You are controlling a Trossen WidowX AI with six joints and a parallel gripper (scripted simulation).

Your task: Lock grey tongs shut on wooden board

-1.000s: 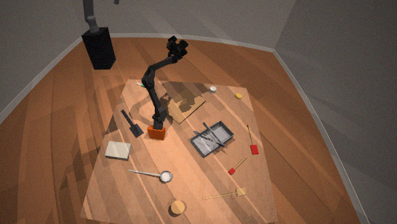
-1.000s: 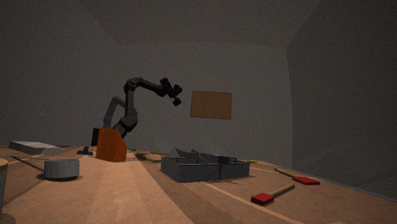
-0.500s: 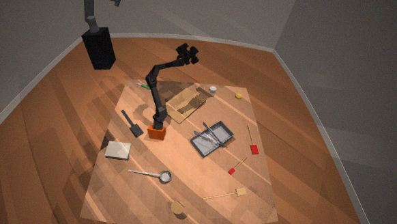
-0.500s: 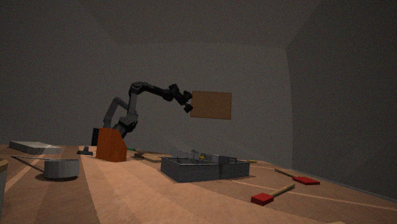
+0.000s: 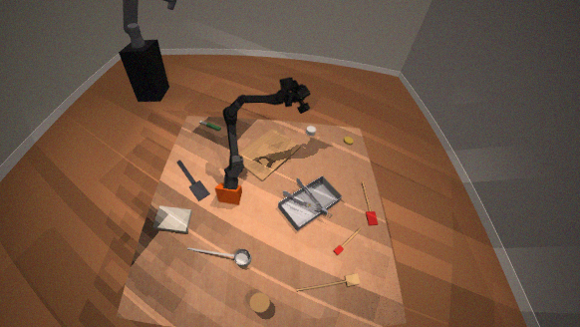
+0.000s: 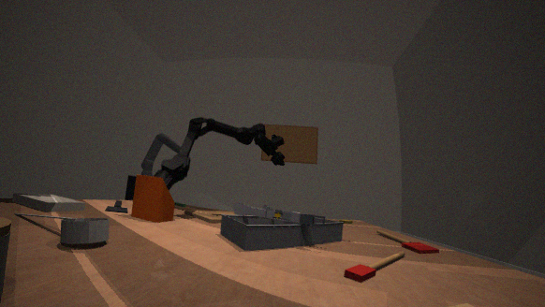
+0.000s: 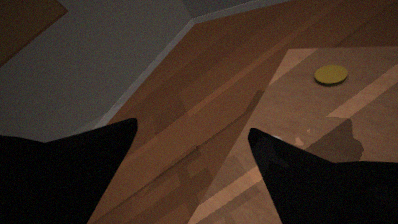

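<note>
Now: the grey roasting tin 4 cm ahead of my gripper tip, 54 cm to the right of it and 28 cm below it. Also, from my gripper tip: green tool 61 cm behind, 5 cm to the left, 30 cm below; then yellow disc 36 cm ahead, 4 cm to the right, 30 cm below; then wooden board 19 cm behind, 19 cm to the right, 30 cm below.
</note>
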